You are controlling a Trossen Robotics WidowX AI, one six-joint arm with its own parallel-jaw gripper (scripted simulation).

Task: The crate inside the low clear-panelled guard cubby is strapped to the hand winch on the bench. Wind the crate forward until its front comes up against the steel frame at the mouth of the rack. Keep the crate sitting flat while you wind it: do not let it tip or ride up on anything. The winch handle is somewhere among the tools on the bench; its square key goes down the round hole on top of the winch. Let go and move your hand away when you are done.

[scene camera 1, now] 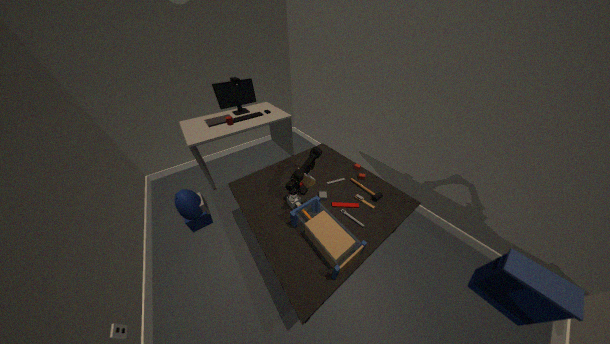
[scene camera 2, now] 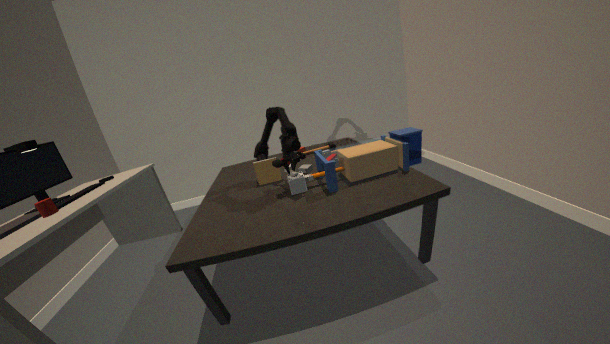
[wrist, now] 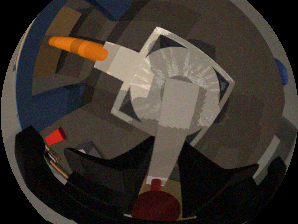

Labels:
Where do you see a grey winch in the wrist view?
At 164, 54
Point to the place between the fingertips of my gripper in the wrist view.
166, 142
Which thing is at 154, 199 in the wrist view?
A red knob.

